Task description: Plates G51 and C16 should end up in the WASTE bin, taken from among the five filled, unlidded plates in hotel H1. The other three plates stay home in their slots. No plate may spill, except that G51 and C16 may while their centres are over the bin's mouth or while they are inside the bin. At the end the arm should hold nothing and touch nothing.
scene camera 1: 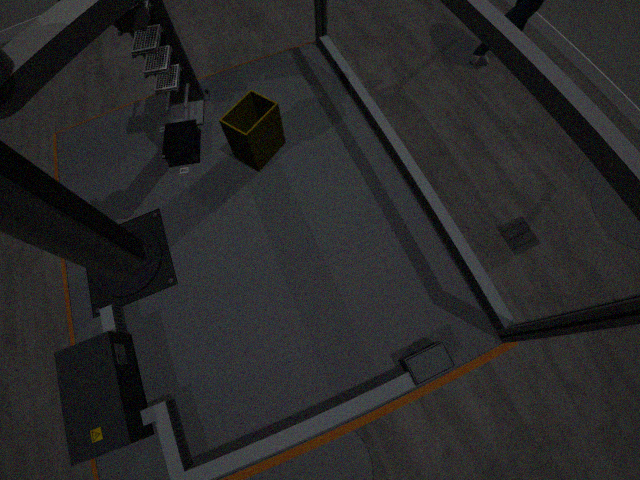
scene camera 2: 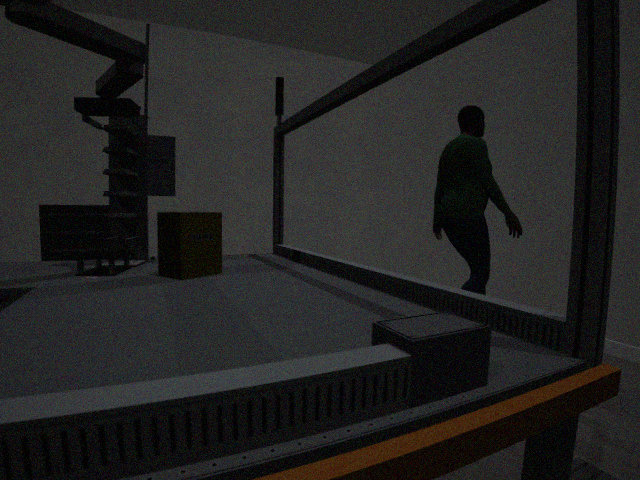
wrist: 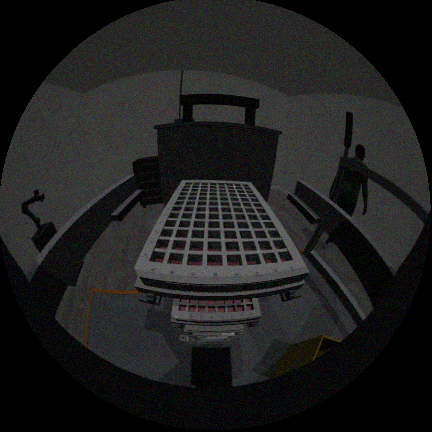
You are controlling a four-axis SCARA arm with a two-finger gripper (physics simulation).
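Pixels of known places: gripper, fingertip midpoint: (wrist: 217,182); arm's base, link origin: (scene camera 1: 129,261).
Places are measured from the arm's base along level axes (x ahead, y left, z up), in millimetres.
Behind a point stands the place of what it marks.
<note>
My gripper (wrist: 217,182) @(x 353, y 560, z 530 mm) (scene camera 2: 94,122) is open near the top of hotel H1 (scene camera 1: 179,56) @(x 416, y 585, z 234 mm) (scene camera 2: 117,165) @(x 329, y 608, z 391 mm) (wrist: 217,155) @(x 364, y 599, z 549 mm). In the wrist view its fingers stand on both sides of a filled, unlidded plate (wrist: 216,272) @(x 328, y 484, z 521 mm); gaps show beside the plate, and it is not gripped. Its label is not readable. A lower plate (wrist: 216,316) @(x 332, y 482, z 442 mm) with reddish wells shows beneath it, with further plate edges below. In scene camera 1, three plates (scene camera 1: 146,40) @(x 347, y 526, z 361 mm) (scene camera 1: 156,59) @(x 345, y 533, z 285 mm) (scene camera 1: 167,77) @(x 349, y 536, z 205 mm) show in the hotel; the dark arm hides its top. The yellow WASTE bin (scene camera 1: 266,136) @(x 596, y 178, z 133 mm) (scene camera 2: 190,245) @(x 561, y 158, z 114 mm) (wrist: 300,356) @(x 548, y 288, z 143 mm) stands apart from the hotel.
A black box-like stand (scene camera 1: 181,143) @(x 305, y 341, z 73 mm) (scene camera 2: 74,232) (wrist: 211,365) @(x 306, y 382, z 73 mm) is at the hotel's foot, near the bin. The arm's column (scene camera 1: 67,217) @(x 64, y -39, z 372 mm) rises at the left. A low barrier (scene camera 1: 413,170) (scene camera 2: 206,377) edges the cell. A person (scene camera 2: 462,175) (wrist: 354,187) is beyond the frame.
</note>
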